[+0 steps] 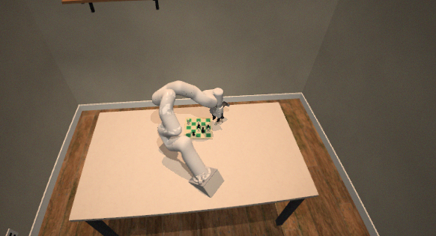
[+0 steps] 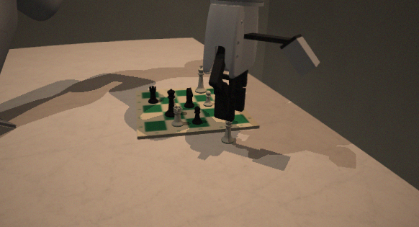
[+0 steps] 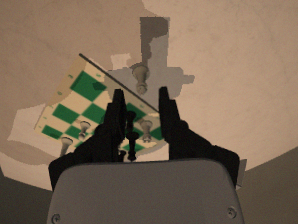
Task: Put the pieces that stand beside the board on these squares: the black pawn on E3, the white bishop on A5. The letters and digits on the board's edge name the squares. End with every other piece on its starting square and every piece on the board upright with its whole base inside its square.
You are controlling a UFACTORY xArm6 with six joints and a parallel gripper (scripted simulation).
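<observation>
Right now the white bishop is 220 mm to the left of my hand, 30 mm below it and 30 mm ahead of it. The rest, counted from my hand: black bishop 140 mm to the left, 50 mm below, 20 mm behind; black pawn 70 mm to the left, 50 mm below, 30 mm behind; chessboard 140 mm to the left, 70 mm below, 20 mm behind.
</observation>
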